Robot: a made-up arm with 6 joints. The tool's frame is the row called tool.
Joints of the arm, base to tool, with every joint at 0 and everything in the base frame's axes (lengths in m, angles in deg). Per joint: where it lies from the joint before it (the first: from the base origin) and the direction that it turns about. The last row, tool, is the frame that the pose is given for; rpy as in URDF.
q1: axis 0 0 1 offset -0.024 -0.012 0.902
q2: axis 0 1 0 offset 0.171 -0.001 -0.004
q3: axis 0 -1 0 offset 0.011 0.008 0.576
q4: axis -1 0 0 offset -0.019 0.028 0.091
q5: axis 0 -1 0 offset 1.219 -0.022 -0.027
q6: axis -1 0 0 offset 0.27 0.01 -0.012
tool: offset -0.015 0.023 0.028 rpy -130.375 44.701 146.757
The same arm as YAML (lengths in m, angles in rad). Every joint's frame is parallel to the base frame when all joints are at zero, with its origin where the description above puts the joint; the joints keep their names.
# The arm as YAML. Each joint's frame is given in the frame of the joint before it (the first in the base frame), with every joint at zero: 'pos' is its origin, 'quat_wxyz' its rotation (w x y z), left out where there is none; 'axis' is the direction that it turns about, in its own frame. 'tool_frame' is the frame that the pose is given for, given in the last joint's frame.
length_unit: m
angle_unit: rad
joints:
  - joint: q1
    pos: [-0.024, -0.012, 0.902]
    axis: [0.0, 0.0, 1.0]
  - joint: q2
    pos: [0.171, -0.001, -0.004]
    axis: [0.0, 1.0, 0.0]
  - joint: q3
    pos: [0.011, 0.008, 0.576]
    axis: [0.0, -1.0, 0.0]
  - joint: q4
    pos: [-0.019, 0.028, 0.091]
    axis: [-1.0, 0.0, 0.0]
  - joint: q5
    pos: [1.219, -0.022, -0.027]
    axis: [0.0, -1.0, 0.0]
  - joint: q6
    pos: [0.27, 0.01, -0.012]
    axis: [-1.0, 0.0, 0.0]
tool_frame:
  pos: [-0.015, 0.023, 0.028]
  quat_wxyz: [0.219722, 0.393049, 0.75877, -0.470641]

